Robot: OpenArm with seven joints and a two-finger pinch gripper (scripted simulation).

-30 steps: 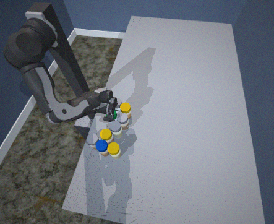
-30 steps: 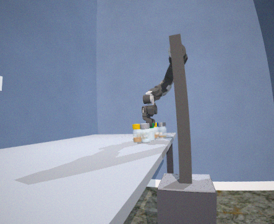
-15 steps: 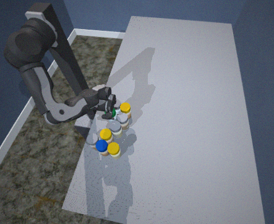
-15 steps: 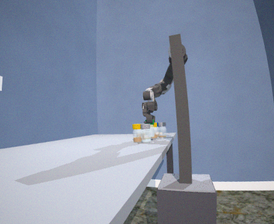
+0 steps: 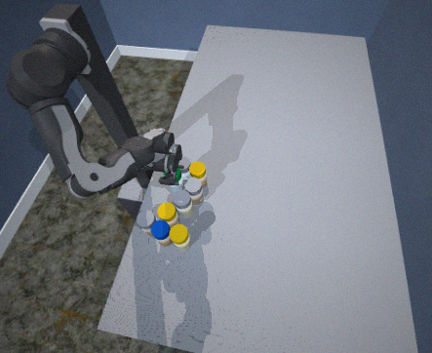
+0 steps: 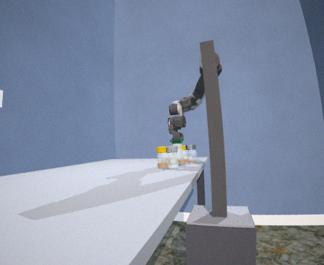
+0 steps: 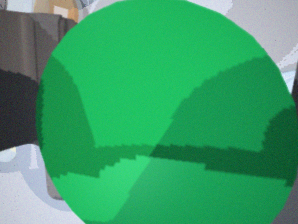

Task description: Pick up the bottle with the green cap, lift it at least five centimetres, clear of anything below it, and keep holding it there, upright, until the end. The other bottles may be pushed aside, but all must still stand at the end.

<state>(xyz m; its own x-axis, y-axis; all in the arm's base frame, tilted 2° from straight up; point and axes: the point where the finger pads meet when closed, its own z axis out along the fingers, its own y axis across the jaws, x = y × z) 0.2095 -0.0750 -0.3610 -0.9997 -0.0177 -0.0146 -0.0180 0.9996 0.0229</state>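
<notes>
My gripper is now 6 cm short of the yellow-capped bottle, 5 cm to the right of it and 8 cm above it.
</notes>
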